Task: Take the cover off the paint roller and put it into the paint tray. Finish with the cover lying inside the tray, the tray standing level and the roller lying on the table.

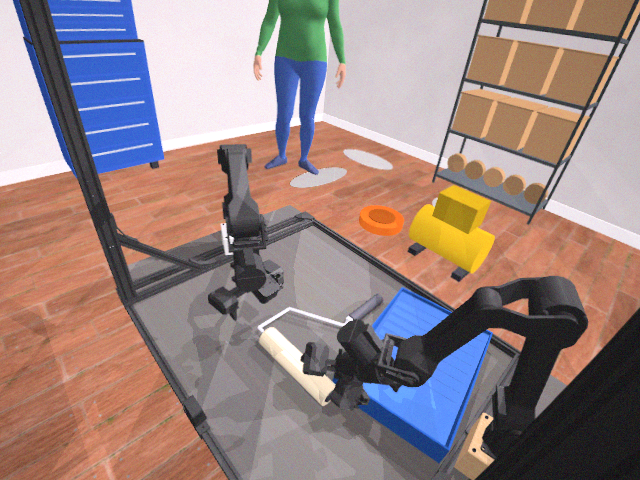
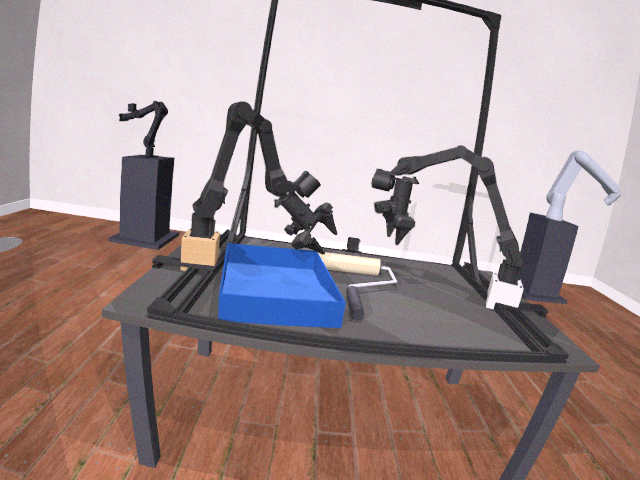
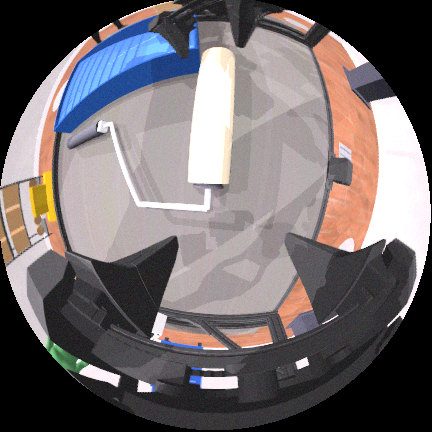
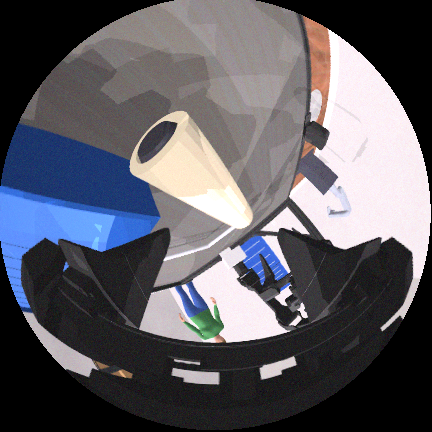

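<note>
The cream cover is on the paint roller, which lies on the table; a dark core shows in the cover's free end. The roller's grey handle lies beside the blue tray, which stands level. My right gripper is open and empty, close above the cover's free end. My left gripper is open and empty, higher up, beyond the wire-frame end.
The tray's side wall lies close to the cover's free end and the handle. Black frame rails run along the table edges, with uprights at the sides. A small black block sits on one rail.
</note>
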